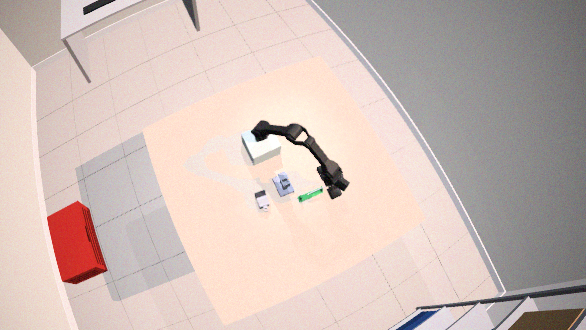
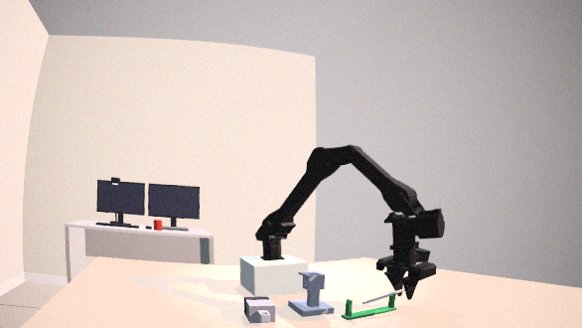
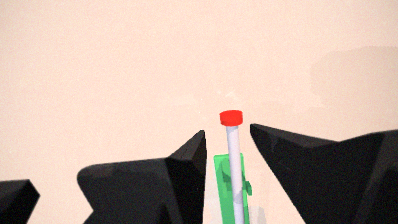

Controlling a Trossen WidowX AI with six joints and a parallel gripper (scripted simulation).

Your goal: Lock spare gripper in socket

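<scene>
Now: gripper tip 10 cm to the left of the green rack. Round my gripper tip: socket: 22 cm to the right, 9 cm behind, 3 cm above; then spare gripper: 35 cm to the right, 4 cm behind.
</scene>
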